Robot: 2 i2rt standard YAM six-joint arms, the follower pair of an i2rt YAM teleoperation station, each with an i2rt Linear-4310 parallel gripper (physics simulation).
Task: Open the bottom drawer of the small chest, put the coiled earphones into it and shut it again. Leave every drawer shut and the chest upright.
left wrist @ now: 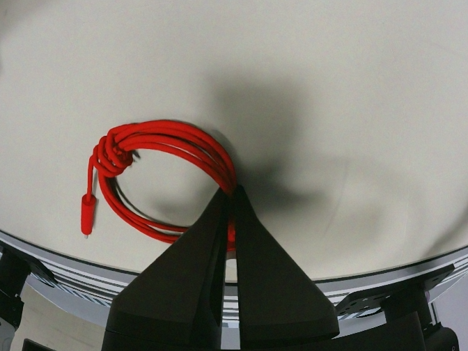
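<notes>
The coiled red earphones (187, 134) lie on or just above the pale table top in the left wrist view, left of centre. The coil has a knotted bundle at its left side, and a short red plug hangs off it there. My left gripper (231, 194) is shut on the right side of the coil, with the red strands passing between its two black fingertips. Part of the coil is hidden behind the left finger. The small chest does not show in this view, and neither does my right gripper.
The pale table top (350, 75) fills most of the view and carries soft dark shadows. Its edge curves across the lower part, with a striped grey rim below it. A black bracket (370, 299) shows at the lower right and dark parts (12, 270) show at the lower left.
</notes>
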